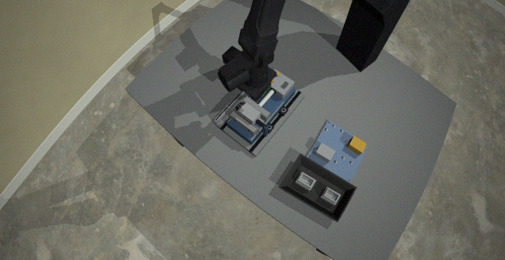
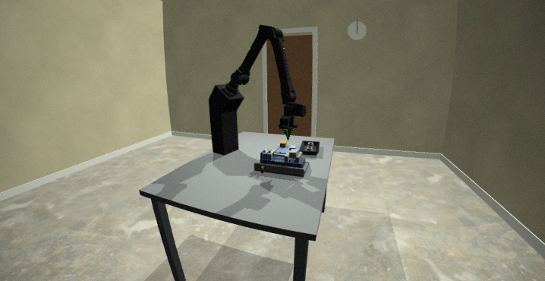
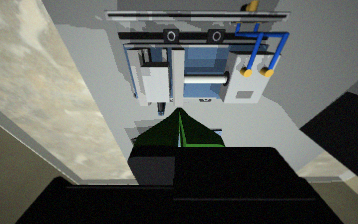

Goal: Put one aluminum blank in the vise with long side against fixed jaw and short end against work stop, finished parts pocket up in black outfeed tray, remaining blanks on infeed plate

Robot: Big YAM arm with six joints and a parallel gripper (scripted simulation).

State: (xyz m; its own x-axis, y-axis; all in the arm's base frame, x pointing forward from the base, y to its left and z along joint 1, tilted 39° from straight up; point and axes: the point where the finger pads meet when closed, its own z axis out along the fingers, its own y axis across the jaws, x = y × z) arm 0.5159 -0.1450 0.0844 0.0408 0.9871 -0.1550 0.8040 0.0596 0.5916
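My hand is 1 cm to the left of the moving jaw and 11 cm above it. Also, from my hand: blue infeed plate: 6 cm behind, 32 cm to the left, 18 cm below; fixed jaw: 7 cm ahead, 1 cm to the right, 11 cm below; white rod: 5 cm behind, 11 cm below.
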